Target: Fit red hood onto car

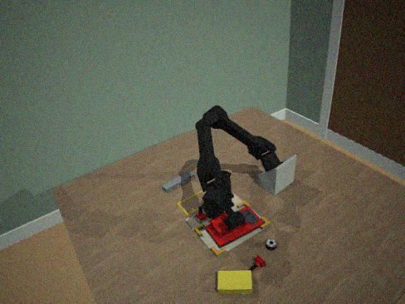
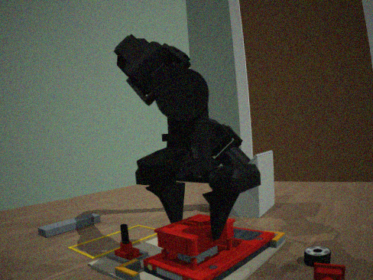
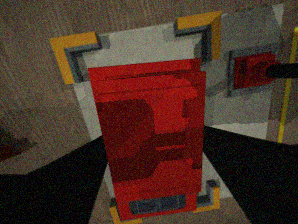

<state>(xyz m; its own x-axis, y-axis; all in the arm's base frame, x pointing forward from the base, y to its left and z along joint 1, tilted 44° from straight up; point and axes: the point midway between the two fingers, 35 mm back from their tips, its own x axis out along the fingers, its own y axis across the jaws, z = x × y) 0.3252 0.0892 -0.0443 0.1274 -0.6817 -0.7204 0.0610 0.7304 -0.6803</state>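
Right now my gripper tip is 3 cm above the engine block and 1 cm to the right of it. Also, from my gripper tip: black wheel: 15 cm to the left, 10 cm behind, 5 cm below; then red hood: 1 cm above; then yellow block: 20 cm to the left, 10 cm ahead, 4 cm below.
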